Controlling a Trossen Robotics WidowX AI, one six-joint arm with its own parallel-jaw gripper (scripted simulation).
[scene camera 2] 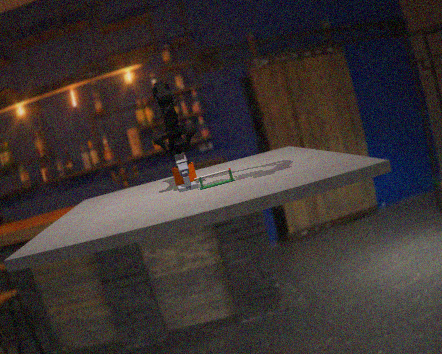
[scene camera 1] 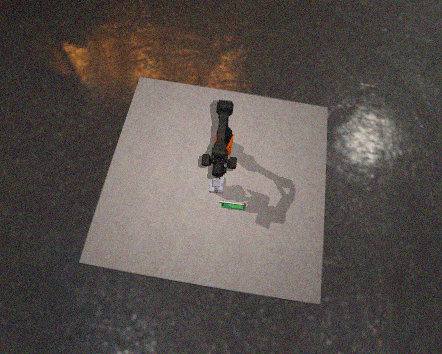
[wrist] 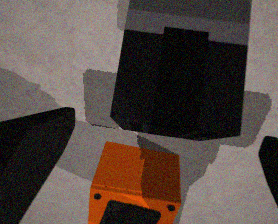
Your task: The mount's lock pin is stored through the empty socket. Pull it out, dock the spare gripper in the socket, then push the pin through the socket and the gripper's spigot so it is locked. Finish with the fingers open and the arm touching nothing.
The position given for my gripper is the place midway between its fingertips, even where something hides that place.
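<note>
My gripper (wrist: 166, 130) open, holding nothing. Spare gripper (wrist: 182, 76) visible.
</note>
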